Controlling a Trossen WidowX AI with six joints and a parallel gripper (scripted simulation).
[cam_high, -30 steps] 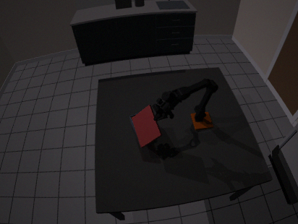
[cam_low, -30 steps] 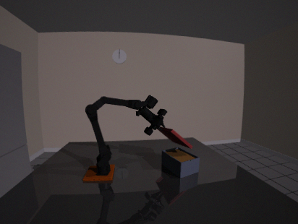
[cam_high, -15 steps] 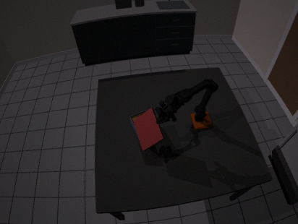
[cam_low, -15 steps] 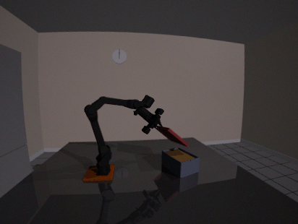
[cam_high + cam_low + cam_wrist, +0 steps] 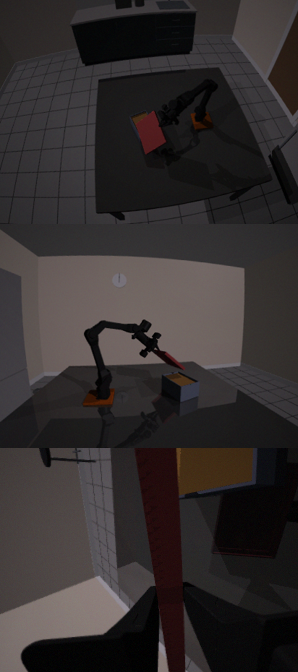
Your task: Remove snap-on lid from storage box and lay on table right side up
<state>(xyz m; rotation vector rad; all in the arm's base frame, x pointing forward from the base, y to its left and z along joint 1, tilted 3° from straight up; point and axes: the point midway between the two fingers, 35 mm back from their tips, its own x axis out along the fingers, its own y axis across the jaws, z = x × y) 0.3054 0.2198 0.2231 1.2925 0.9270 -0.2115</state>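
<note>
Now: the lid 60 mm ahead of my gripper tip, 50 mm below it and 10 mm to the left of it. The rest, counted from my gripper tip: grey-blue storage box 180 mm below, 130 mm to the right, 130 mm ahead.
</note>
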